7 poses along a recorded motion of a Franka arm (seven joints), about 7.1 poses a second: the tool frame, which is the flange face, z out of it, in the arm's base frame.
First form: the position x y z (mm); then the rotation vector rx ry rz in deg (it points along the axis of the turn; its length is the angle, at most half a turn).
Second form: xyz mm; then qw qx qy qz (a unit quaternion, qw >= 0). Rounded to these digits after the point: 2 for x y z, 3 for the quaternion.
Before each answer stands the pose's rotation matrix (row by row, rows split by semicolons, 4 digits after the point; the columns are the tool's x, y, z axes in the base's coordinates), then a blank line. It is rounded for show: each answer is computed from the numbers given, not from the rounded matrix.
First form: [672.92, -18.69, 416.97, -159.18, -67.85, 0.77]
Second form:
0.6936 0.7182 -0.0557; 0.7193 -0.6863 0.1080; 0.0394 -0.1150 -0.9926

[672.92, -18.69, 416.97, 0.061, -0.918, -0.391, 0.004]
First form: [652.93, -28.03, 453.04, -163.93, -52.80, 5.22]
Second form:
0.8112 0.5764 -0.0984; 0.5845 -0.8040 0.1090; -0.0163 -0.1459 -0.9892

[652.93, -28.03, 453.04, 0.067, -0.949, -0.306, 0.030]
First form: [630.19, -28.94, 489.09, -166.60, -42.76, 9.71]
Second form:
0.8710 0.4703 -0.1419; 0.4855 -0.8683 0.1022; -0.0752 -0.1579 -0.9846

[630.19, -28.94, 489.09, 0.067, -0.965, -0.248, 0.056]
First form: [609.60, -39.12, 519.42, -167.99, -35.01, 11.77]
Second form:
0.9082 0.3861 -0.1613; 0.4052 -0.9078 0.1082; -0.1047 -0.1636 -0.9810

[609.60, -39.12, 519.42, 0.070, -0.974, -0.203, 0.068]
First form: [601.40, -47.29, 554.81, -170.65, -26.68, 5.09]
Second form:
0.9508 0.3001 -0.0773; 0.3075 -0.9446 0.1147; -0.0386 -0.1329 -0.9904

[601.40, -47.29, 554.81, 0.063, -0.986, -0.154, 0.029]
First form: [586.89, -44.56, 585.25, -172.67, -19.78, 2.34]
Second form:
0.9738 0.2240 -0.0389; 0.2269 -0.9684 0.1040; -0.0144 -0.1101 -0.9938

[586.89, -44.56, 585.25, 0.054, -0.992, -0.114, 0.013]
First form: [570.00, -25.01, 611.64, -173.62, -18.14, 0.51]
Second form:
0.9784 0.2060 -0.0156; 0.2065 -0.9740 0.0936; 0.0040 -0.0948 -0.9955

[570.00, -25.01, 611.64, 0.047, -0.993, -0.104, 0.003]
